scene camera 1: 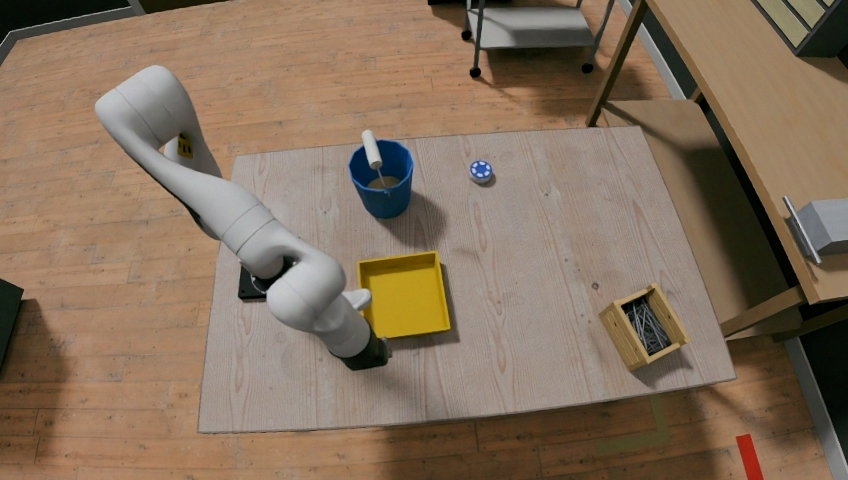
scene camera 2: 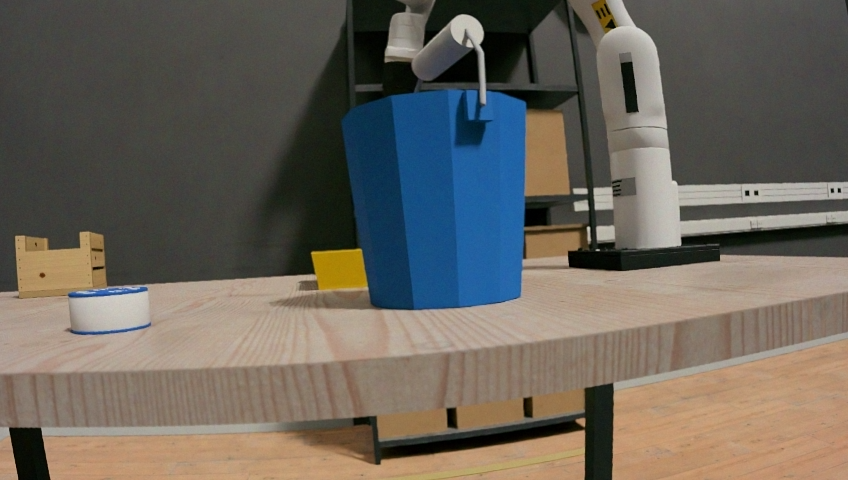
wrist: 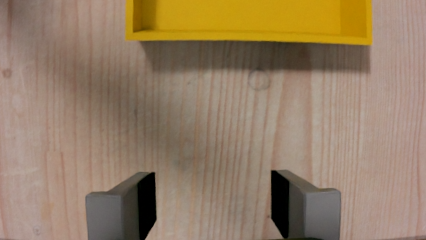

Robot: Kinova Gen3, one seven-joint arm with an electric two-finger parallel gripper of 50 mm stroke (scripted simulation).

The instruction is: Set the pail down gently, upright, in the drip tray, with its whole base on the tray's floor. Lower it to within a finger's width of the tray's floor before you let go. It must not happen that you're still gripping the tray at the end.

Path:
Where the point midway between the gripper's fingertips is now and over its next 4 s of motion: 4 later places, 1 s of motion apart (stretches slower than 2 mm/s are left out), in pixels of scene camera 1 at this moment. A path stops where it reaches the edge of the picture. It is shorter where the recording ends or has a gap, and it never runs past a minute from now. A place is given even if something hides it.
The gripper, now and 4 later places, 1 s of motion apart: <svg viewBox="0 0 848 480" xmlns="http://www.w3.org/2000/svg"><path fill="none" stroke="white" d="M376 354L405 207L370 135L370 139L372 152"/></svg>

